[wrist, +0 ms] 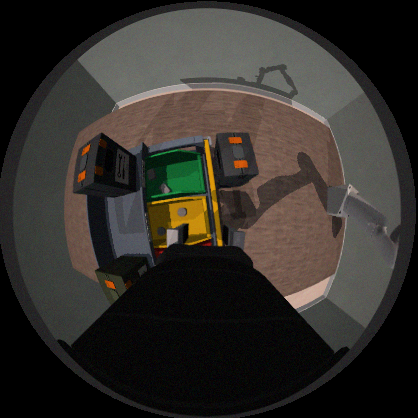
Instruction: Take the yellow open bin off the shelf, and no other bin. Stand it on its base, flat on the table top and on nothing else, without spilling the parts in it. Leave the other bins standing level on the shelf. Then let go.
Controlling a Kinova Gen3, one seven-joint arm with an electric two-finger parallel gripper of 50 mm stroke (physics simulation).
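The yellow open bin stands in the shelf between the green bin and the red bin, with round grey parts inside. The green bin is above it in the view and holds grey parts. A sliver of the red bin shows below it; the rest is hidden by the gripper body. My gripper is open and empty. One finger shows over the yellow bin's interior, the other past the yellow rail at the shelf's front. The finger height above the bin is hard to tell.
The grey-blue shelf carries a dark case and an olive case on top. Another dark case stands on the brown table top in front of the green bin. A yellow rail runs along the shelf's front.
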